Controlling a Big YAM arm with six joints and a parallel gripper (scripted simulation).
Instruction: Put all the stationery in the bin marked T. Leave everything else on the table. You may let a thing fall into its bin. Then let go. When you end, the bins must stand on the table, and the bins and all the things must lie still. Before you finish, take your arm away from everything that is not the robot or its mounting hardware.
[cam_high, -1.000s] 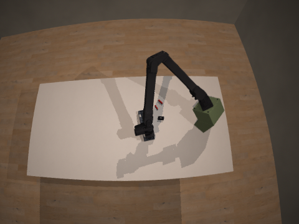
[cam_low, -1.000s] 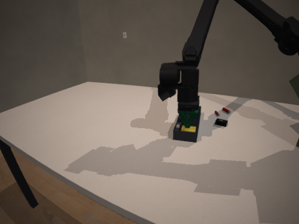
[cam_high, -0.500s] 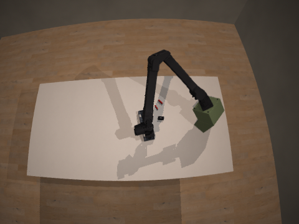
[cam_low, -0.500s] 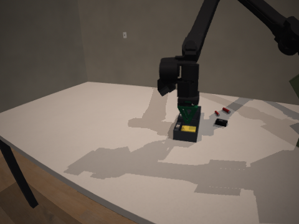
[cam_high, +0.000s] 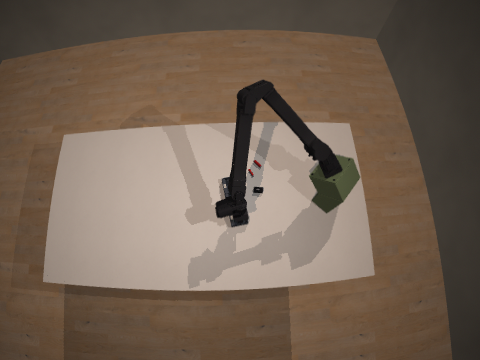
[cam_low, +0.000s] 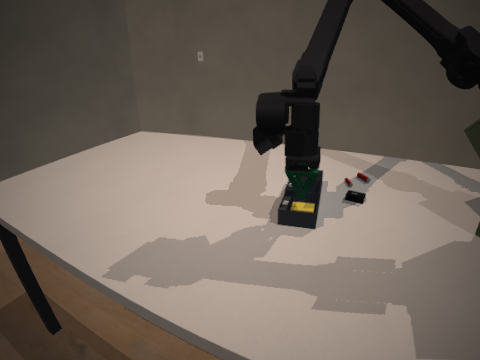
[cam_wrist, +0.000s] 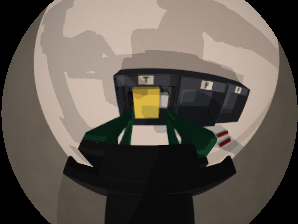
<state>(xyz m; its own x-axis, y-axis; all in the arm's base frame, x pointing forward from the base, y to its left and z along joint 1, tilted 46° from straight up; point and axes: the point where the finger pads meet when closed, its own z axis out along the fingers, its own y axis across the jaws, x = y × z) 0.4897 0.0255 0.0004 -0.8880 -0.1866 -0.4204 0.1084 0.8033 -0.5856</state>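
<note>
My gripper is now 40 mm above the yellow block. From my hand the other things lie so: black item: 50 mm below; then three joined bins: 80 mm to the right, 40 mm below, 10 mm behind.
</note>
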